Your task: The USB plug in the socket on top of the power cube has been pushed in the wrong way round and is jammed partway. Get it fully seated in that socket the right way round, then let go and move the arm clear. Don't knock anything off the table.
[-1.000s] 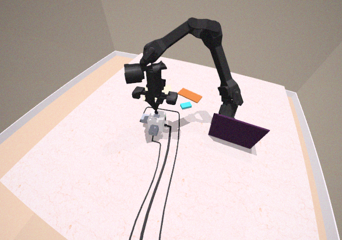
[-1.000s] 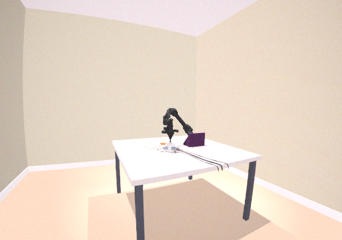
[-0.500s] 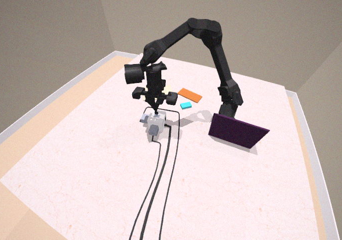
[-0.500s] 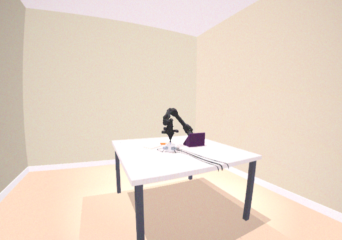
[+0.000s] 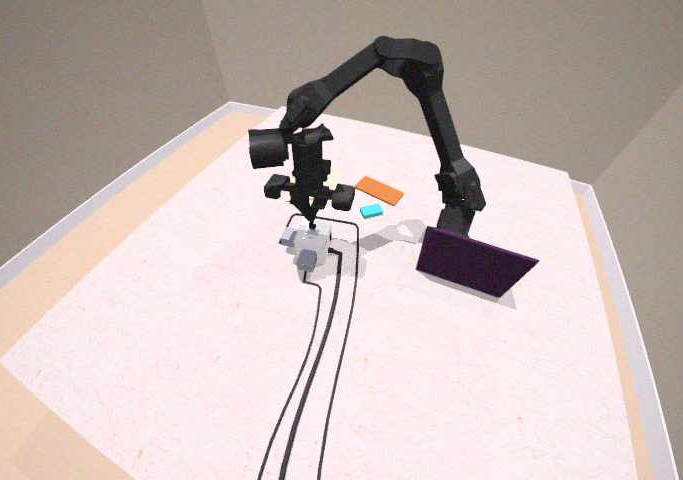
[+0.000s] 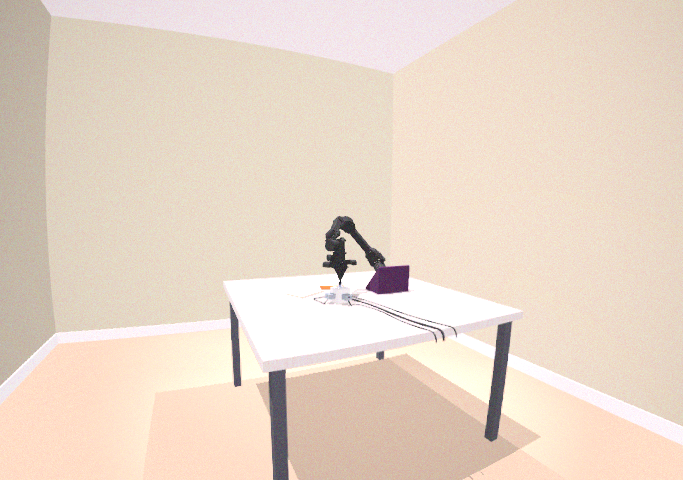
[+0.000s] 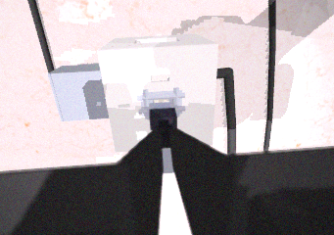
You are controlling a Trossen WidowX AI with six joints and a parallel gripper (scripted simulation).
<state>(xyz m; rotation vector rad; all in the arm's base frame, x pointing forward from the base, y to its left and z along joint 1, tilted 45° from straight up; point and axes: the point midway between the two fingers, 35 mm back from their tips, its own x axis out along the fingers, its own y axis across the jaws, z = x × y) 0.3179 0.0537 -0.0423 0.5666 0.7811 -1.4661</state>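
Now: gripper tip 20 mm above the black USB plug. The rest, counted from my gripper tip: grey socket 50 mm below; then pale card 110 mm ahead, 250 mm to the right, 120 mm below; then teal block 110 mm behind, 190 mm to the right, 110 mm below.
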